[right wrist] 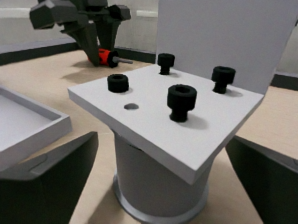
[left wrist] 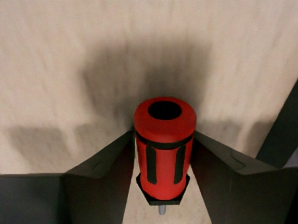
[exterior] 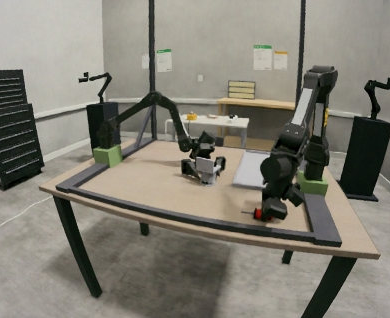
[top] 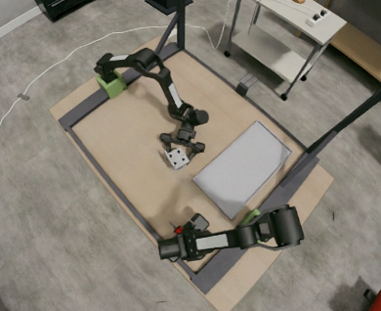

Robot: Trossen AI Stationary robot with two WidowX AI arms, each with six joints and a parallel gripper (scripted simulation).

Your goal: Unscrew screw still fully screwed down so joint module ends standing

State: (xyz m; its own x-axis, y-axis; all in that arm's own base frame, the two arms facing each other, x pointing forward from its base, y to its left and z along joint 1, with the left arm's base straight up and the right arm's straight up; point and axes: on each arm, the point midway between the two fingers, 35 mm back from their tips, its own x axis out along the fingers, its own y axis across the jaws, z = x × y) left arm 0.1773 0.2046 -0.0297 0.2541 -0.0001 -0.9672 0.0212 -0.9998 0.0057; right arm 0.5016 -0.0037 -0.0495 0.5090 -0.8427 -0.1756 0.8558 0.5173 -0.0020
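Right now the red screwdriver is 2 cm to the right of my left hand and 2 cm below it. From my left hand the other things lie so: black screw 20 cm behind, 24 cm to the right, 4 cm above; then grey joint module 18 cm behind, 23 cm to the right, 1 cm below; then light grey bracket 18 cm behind, 23 cm to the right, 4 cm above.
Now: right hand 2 cm to the right of the grey joint module, 2 cm short of it and 1 cm above it. Also, from my right hand: black screw (3 cm above); shallow grey tray (22 cm to the left, 18 cm behind, 3 cm below); light grey bracket (4 cm above, 2 cm ahead, 1 cm to the left).
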